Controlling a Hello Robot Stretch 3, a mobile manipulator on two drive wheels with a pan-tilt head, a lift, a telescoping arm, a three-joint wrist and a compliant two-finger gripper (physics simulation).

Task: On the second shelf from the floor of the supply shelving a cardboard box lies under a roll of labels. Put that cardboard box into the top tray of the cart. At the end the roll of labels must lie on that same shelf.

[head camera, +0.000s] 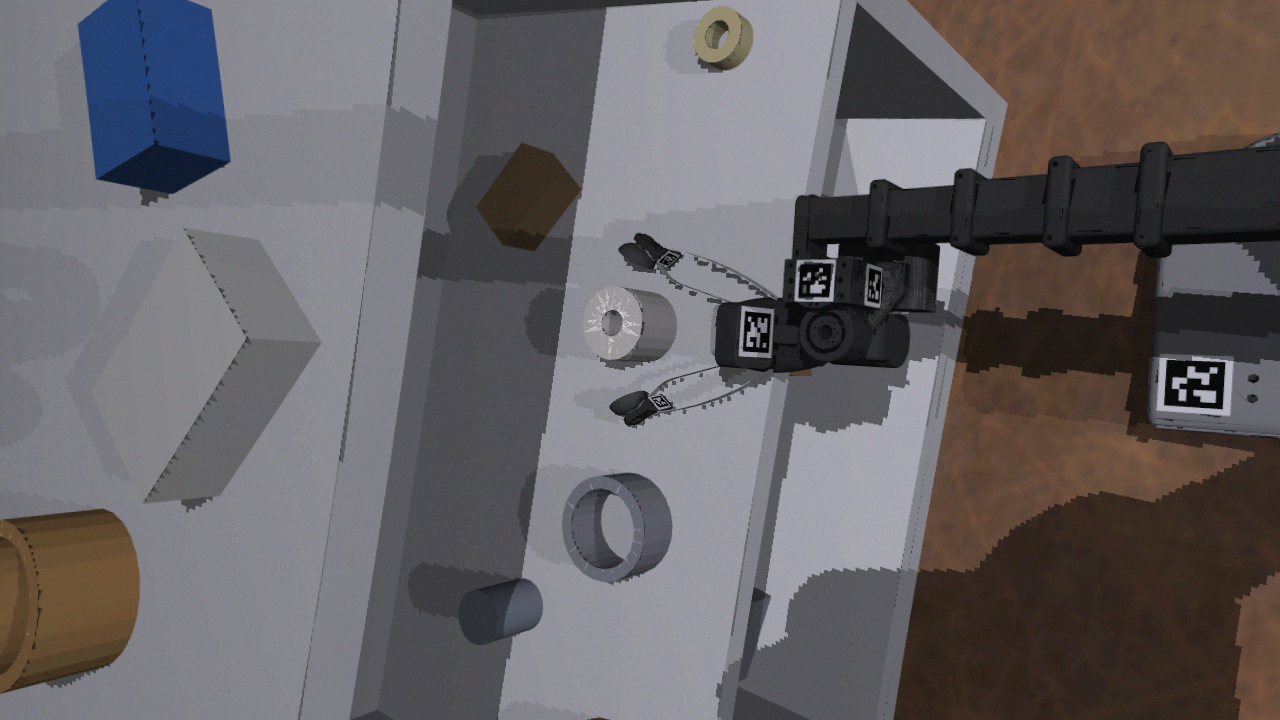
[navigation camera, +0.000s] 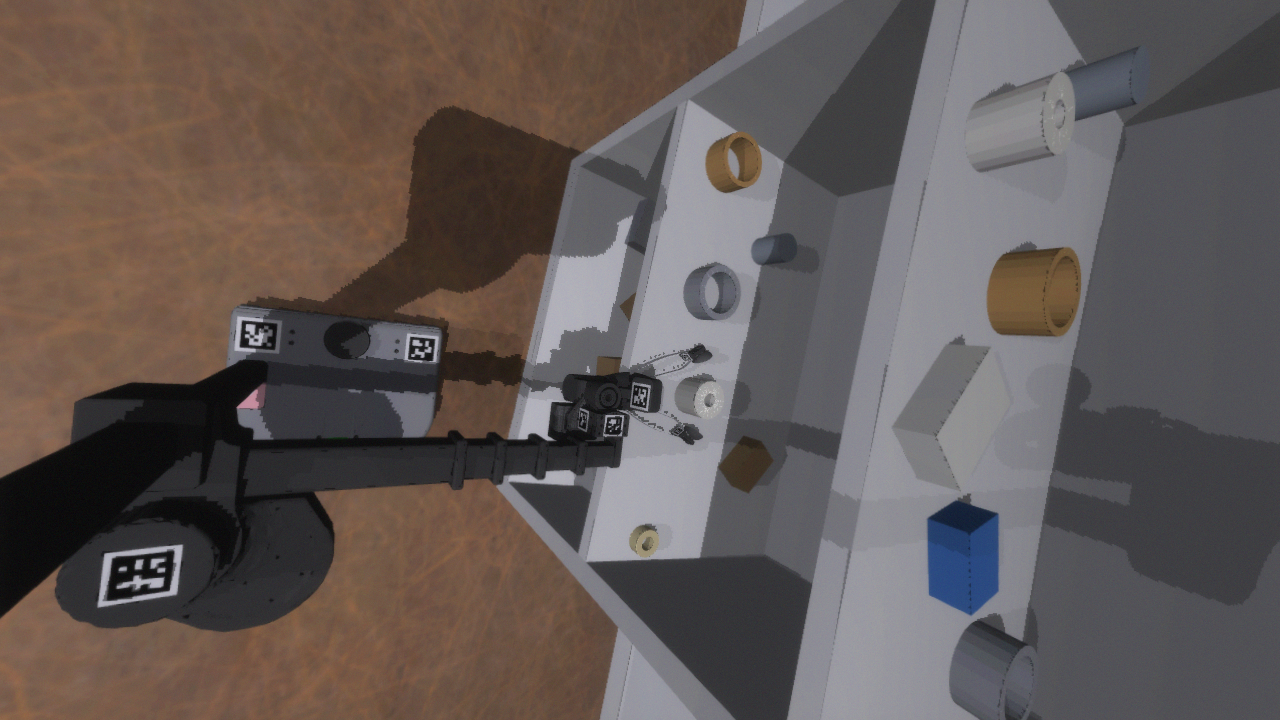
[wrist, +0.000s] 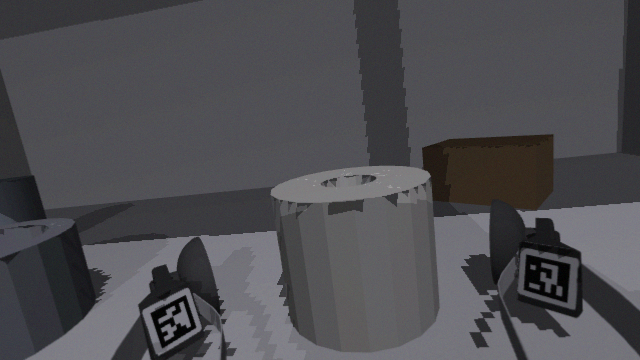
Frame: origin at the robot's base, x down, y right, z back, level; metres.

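Seen in the pictures: gripper, between the fingertips: (head camera: 618, 328) (navigation camera: 704, 395); robot's base, origin of its link: (navigation camera: 346, 338).
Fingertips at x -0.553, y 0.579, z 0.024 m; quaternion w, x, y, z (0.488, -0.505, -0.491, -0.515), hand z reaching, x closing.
Observation:
Pixels of each thing's middle, then the offset from my fingertips to it. Level surfaces: height alone.
- whitish roll with a small hole, middle of its body: (head camera: 630, 325) (navigation camera: 699, 397) dy -0.022, dx -0.010, dz +0.004 m
- middle shelf, height of its surface: dx +0.020 m
- brown box, middle of its body: (head camera: 528, 198) (navigation camera: 746, 463) dy +0.128, dx -0.005, dz +0.137 m
- light-brown box, middle of its body: (navigation camera: 635, 385) dy +0.111, dx +0.427, dz +0.031 m
- grey ring, middle of its body: (head camera: 616, 525) (navigation camera: 712, 293) dy -0.014, dx -0.004, dz -0.195 m
- dark cylinder, middle of its body: (head camera: 501, 610) (navigation camera: 773, 249) dy +0.122, dx -0.015, dz -0.304 m
- small yellow ring, middle of its body: (head camera: 723, 38) (navigation camera: 644, 540) dy -0.097, dx +0.007, dz +0.274 m
- blue box, middle of its body: (head camera: 155, 93) (navigation camera: 963, 554) dy -0.010, dx -0.457, dz +0.104 m
- pale box, middle of its body: (head camera: 203, 368) (navigation camera: 953, 414) dy -0.069, dx -0.457, dz -0.048 m
A whitish roll with a small hole (head camera: 657, 324) (navigation camera: 698, 397) (wrist: 357, 280), apparently the roll of labels, stands upright on a middle shelf (head camera: 760, 116) (navigation camera: 675, 510). My gripper (head camera: 637, 328) (navigation camera: 692, 394) (wrist: 346, 246) is open, one finger on each side of the roll, with gaps between. A brown box (head camera: 528, 197) (navigation camera: 745, 463) (wrist: 500, 172) lies farther back on that shelf, with nothing on it. A light-brown box (navigation camera: 608, 365) shows partly on the shelf below, mostly hidden by the wrist. I cannot tell which one the task names. The cart does not show.
A grey ring (head camera: 657, 528) (navigation camera: 713, 291) and a dark cylinder (head camera: 501, 610) (navigation camera: 773, 248) stand to one side of the roll, a small yellow ring (head camera: 723, 37) (navigation camera: 643, 540) to the other. A higher shelf holds a blue box (head camera: 153, 89) (navigation camera: 963, 559) and a pale box (head camera: 170, 358) (navigation camera: 957, 416).

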